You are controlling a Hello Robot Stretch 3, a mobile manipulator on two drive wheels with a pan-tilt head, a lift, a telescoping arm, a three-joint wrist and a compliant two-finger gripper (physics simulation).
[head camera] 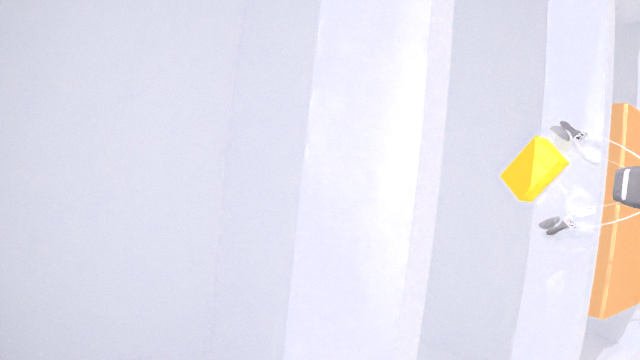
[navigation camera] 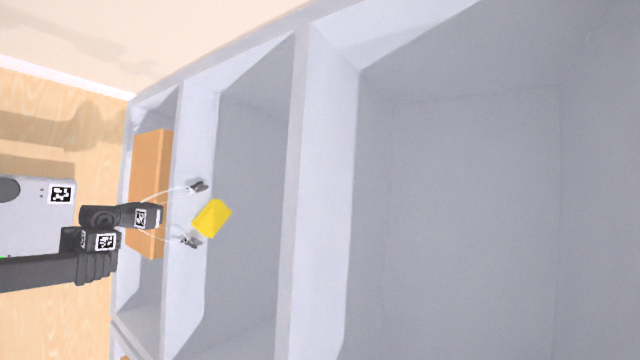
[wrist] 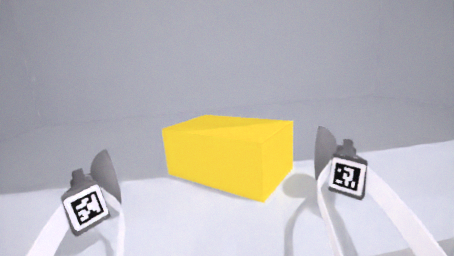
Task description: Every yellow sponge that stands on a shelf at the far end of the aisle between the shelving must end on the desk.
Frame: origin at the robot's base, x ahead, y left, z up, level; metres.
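Seen in the pictures: gripper, fingertip midpoint: (head camera: 545, 176) (navigation camera: 205, 214) (wrist: 216, 156); robot's base at its link origin: (navigation camera: 2, 188).
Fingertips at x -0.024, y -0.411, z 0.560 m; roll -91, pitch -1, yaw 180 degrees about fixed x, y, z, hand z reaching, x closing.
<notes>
Offsets run from my fingertips to a thing's top centre. Level surfaces: height alone.
A yellow sponge @[0.027 m right, 0.011 m back, 0.018 m up] (head camera: 532, 170) (navigation camera: 212, 218) (wrist: 220, 155) stands on a pale shelf board @[0.027 m down] (head camera: 555, 310) (navigation camera: 187, 280) (wrist: 150, 225), turned at an angle to the gripper. My gripper (head camera: 554, 178) (navigation camera: 196, 215) (wrist: 216, 156) is open, with its fingertips over the same board. In the wrist view one fingertip is to the left of the sponge and the other to its right, with a gap on both sides; the left gap is wider. In the head and navigation views part of the sponge reaches beyond the fingertips, towards the shelf's back. The desk does not show.
An orange box @[0.077 m right, 0.051 m ahead, 0.214 m down] (head camera: 620, 260) (navigation camera: 145, 185) lies in the compartment below the sponge's board. Another shelf board (head camera: 360, 200) (navigation camera: 322, 200) runs above the sponge. The shelving's side wall stands beside a beige wall (navigation camera: 125, 40). The robot's dark arm (navigation camera: 40, 272) reaches in from the front.
</notes>
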